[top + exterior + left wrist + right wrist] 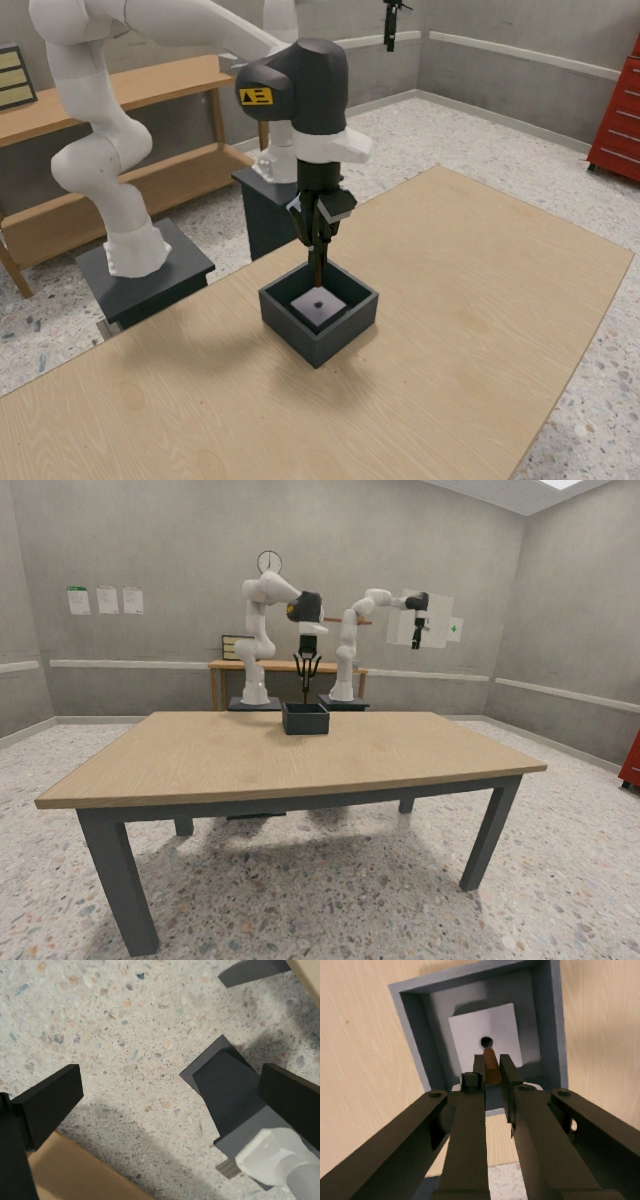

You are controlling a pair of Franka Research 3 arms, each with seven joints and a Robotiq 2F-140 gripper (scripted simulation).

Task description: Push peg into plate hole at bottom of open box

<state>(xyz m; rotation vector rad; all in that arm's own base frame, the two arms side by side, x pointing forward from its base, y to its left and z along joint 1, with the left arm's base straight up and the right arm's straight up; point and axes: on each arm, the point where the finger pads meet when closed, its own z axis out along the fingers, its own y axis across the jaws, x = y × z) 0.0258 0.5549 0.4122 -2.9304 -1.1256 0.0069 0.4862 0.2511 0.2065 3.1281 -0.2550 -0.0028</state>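
Observation:
Now: the brown peg 50 mm below my right hand. The rest, counted from my right hand: dark grey box: 180 mm below; then grey plate: 160 mm below.

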